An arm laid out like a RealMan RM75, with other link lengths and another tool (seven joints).
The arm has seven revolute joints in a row. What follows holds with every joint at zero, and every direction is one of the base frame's. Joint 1 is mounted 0.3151 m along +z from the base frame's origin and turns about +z. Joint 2 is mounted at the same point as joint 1 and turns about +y. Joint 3 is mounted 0.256 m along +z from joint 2 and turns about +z. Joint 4 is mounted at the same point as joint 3 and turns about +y. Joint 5 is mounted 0.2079 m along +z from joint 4 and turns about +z. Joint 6 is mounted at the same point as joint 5 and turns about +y. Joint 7 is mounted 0.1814 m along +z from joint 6 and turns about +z. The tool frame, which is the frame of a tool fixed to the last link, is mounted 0.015 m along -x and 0.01 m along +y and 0.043 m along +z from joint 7; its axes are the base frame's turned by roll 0, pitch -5 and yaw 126.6 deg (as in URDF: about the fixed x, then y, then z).
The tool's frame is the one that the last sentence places.
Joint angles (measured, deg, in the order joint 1, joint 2, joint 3, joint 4, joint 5, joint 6, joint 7), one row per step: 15.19, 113.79, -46.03, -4.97, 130.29, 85.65, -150.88; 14.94, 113.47, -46.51, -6.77, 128.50, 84.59, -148.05; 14.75, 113.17, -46.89, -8.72, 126.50, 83.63, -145.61; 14.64, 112.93, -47.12, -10.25, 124.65, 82.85, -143.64; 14.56, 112.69, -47.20, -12.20, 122.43, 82.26, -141.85; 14.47, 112.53, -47.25, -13.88, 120.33, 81.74, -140.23; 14.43, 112.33, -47.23, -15.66, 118.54, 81.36, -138.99; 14.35, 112.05, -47.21, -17.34, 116.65, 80.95, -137.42; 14.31, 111.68, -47.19, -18.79, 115.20, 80.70, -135.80
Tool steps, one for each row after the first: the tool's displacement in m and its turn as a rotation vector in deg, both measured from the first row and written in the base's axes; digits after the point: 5 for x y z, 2 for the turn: -0.00034, 0.00202, -0.00080, -2.21, 0.43, 0.41; -0.00162, 0.00427, -0.00165, -4.32, 0.31, 1.01; -0.00264, 0.00596, -0.00307, -6.17, 0.12, 1.44; -0.00523, 0.00797, -0.00378, -7.95, -0.65, 2.29; -0.00720, 0.00923, -0.00533, -9.66, -1.32, 2.92; -0.00959, 0.01105, -0.00484, -10.84, -2.35, 3.69; -0.01088, 0.01239, -0.00439, -12.23, -3.18, 4.18; -0.01189, 0.01385, -0.00229, -13.32, -3.71, 4.57
